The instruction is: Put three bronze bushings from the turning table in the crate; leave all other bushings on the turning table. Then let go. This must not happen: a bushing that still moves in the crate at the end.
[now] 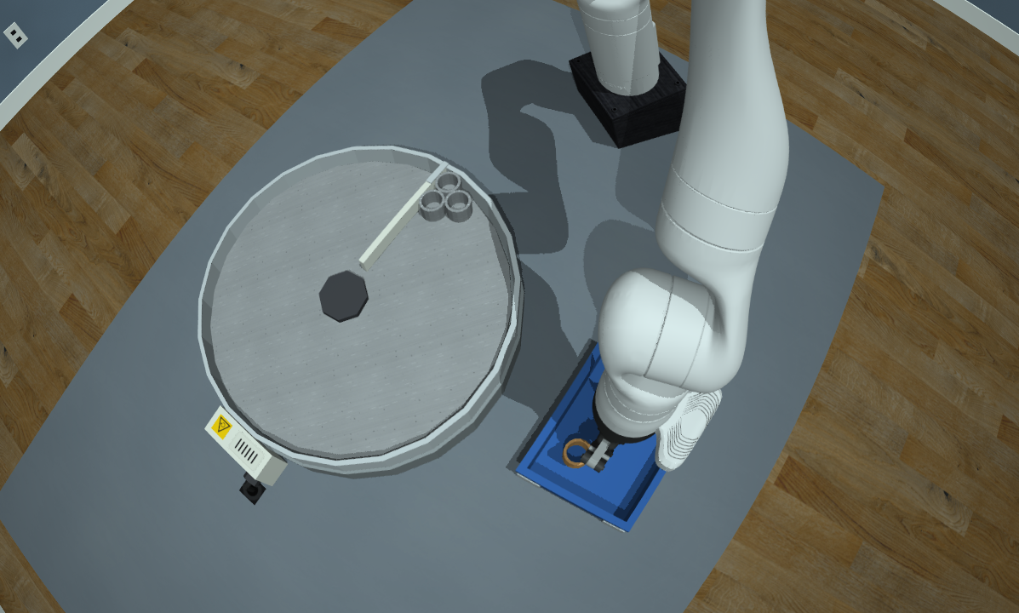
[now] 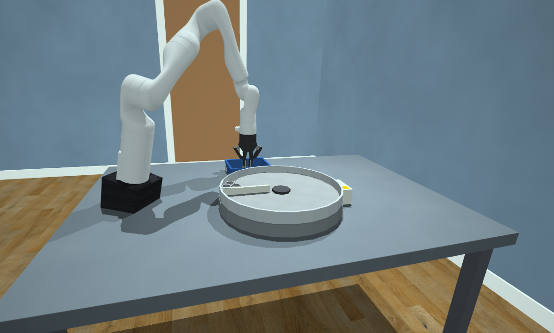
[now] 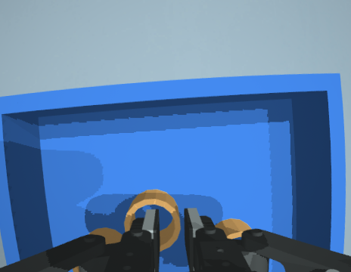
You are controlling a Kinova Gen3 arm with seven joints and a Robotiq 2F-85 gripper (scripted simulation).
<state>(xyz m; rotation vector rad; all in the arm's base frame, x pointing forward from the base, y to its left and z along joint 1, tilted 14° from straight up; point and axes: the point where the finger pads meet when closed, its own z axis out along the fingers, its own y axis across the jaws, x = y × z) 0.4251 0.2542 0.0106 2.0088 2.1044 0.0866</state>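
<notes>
My hand is 20 mm above the blue crate. From my hand the other things lie so: turning table (350 mm to the right, 60 mm ahead).
</notes>
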